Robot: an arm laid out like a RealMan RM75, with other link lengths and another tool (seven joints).
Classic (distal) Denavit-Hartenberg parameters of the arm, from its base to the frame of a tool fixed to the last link. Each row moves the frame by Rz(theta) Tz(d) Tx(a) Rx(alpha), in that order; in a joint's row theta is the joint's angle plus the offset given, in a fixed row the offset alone. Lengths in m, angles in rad.
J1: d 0.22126; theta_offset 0; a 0; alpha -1.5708
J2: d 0; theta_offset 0; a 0; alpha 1.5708
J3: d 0.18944; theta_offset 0; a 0; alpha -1.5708
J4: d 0; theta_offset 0; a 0; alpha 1.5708
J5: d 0.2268; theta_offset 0; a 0; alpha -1.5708
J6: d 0; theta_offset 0; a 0; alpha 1.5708
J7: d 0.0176; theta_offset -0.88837; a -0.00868; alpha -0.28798
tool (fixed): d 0.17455; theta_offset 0; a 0; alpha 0
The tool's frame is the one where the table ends.
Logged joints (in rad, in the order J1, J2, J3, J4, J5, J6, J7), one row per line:
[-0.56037, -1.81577, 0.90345, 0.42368, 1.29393, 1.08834, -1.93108]
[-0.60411, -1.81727, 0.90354, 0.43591, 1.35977, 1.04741, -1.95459]
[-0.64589, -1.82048, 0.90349, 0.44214, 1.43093, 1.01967, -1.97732]
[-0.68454, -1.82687, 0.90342, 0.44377, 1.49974, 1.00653, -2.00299]
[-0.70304, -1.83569, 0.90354, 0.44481, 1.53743, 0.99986, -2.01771]
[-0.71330, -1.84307, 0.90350, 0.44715, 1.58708, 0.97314, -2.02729]
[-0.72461, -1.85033, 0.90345, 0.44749, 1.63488, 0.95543, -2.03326]
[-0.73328, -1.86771, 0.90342, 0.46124, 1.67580, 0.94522, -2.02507]
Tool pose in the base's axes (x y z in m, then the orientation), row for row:
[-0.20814, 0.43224, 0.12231, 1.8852, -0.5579, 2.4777]
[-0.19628, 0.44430, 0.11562, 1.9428, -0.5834, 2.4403]
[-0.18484, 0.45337, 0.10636, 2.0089, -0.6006, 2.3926]
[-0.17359, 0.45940, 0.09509, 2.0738, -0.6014, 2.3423]
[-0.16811, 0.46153, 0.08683, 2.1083, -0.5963, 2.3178]
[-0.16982, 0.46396, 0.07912, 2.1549, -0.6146, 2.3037]
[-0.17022, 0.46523, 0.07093, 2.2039, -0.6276, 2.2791]
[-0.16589, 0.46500, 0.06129, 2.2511, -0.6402, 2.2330]
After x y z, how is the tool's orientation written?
As angles about the fixed x, y, z axes (roll, pitch, yaw), in radians.
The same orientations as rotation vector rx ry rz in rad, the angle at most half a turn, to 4 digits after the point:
[-1.2558, -2.1091, -1.8746]
[-1.3012, -2.1082, -1.8076]
[-1.3521, -2.1146, -1.7362]
[-1.4007, -2.1335, -1.6700]
[-1.4226, -2.1490, -1.6340]
[-1.4301, -2.1453, -1.5765]
[-1.4480, -2.1433, -1.5207]
[-1.4924, -2.1298, -1.4751]

